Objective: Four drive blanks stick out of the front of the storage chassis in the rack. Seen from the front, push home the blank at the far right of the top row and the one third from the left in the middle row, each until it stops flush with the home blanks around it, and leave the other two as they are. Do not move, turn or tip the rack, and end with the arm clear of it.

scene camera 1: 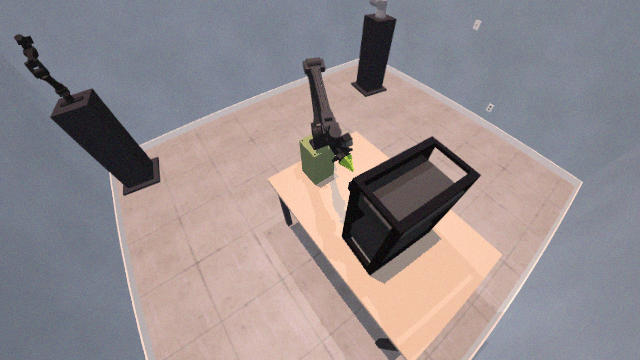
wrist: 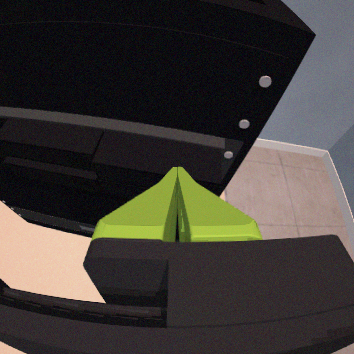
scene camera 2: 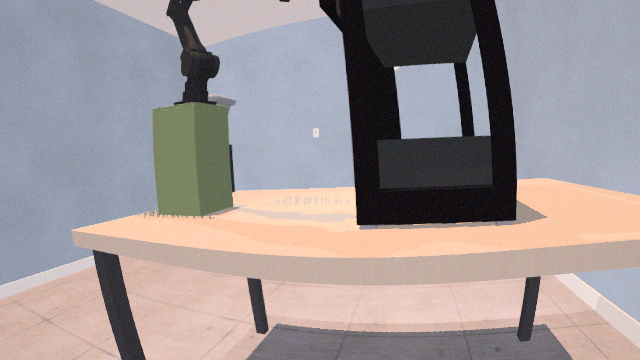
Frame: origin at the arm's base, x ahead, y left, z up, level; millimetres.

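Where they show: gripper, fingertip midpoint: (scene camera 1: 353,171) (wrist: 176,175); arm's base at its link origin: (scene camera 1: 319,142) (scene camera 2: 195,107).
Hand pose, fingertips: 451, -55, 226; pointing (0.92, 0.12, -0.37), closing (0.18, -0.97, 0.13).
Observation:
Things, the pixels of their top centre, and the offset from my fingertips, as dx, dy, dz. "spot": a spot on its surface instead. Level surfaces: height alone.
- wide dark blank at its top centre: (wrist: 166,121) +80, +21, -34
- dark blank face at a spot on its surface: (wrist: 50,135) spot: +34, +121, -34
- thin ledge at a spot on its surface: (wrist: 50,168) spot: +15, +122, -63
- wooden table at its surface level: dz -543
The black rack (scene camera 1: 437,201) (scene camera 2: 370,160) (wrist: 125,65) stands upright on the table. In the wrist view, the chassis front shows in deep shade below a grey edge strip (wrist: 125,122). A wide dark blank (wrist: 155,155) lies at the right end of the top row, with another dark blank face (wrist: 50,135) to its left and a thin ledge (wrist: 50,168) below that. How far each sticks out is hard to tell. My gripper (scene camera 1: 352,169) (wrist: 176,175) is shut and empty, its lime tips in front of the chassis, overlapping the right blank's lower edge; contact cannot be told. The lower rows are partly hidden by the fingers.
The arm's green pedestal (scene camera 1: 317,162) (scene camera 2: 192,160) stands on the wooden table (scene camera 1: 420,310) (scene camera 2: 300,245) in front of the rack. Silver screws (wrist: 265,81) line the rack's right front edge. Two dark pillars (scene camera 1: 102,140) (scene camera 1: 376,52) with other arms stand on the floor, away from the table.

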